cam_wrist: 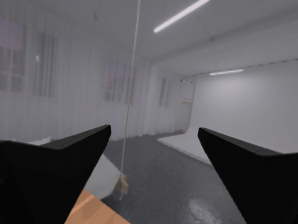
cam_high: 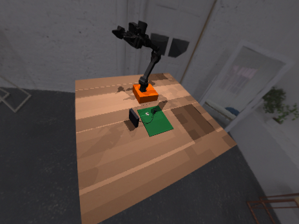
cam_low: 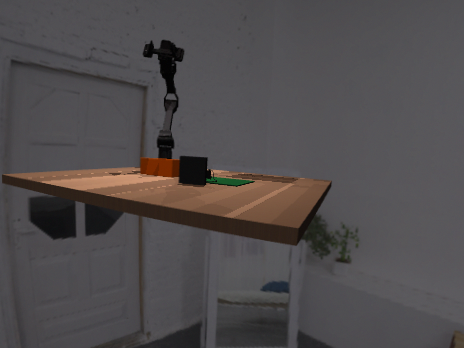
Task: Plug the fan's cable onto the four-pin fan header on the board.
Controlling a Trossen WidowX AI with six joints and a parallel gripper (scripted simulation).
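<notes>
Now: the black plug 160 mm ahead of my gripper tip, 290 mm to the left of it and 590 mm below it. Also, from my gripper tip: green board (230 mm ahead, 240 mm to the left, 630 mm below); black fan (170 mm ahead, 60 mm to the left, 560 mm below); white header (150 mm ahead, 210 mm to the left, 620 mm below).
</notes>
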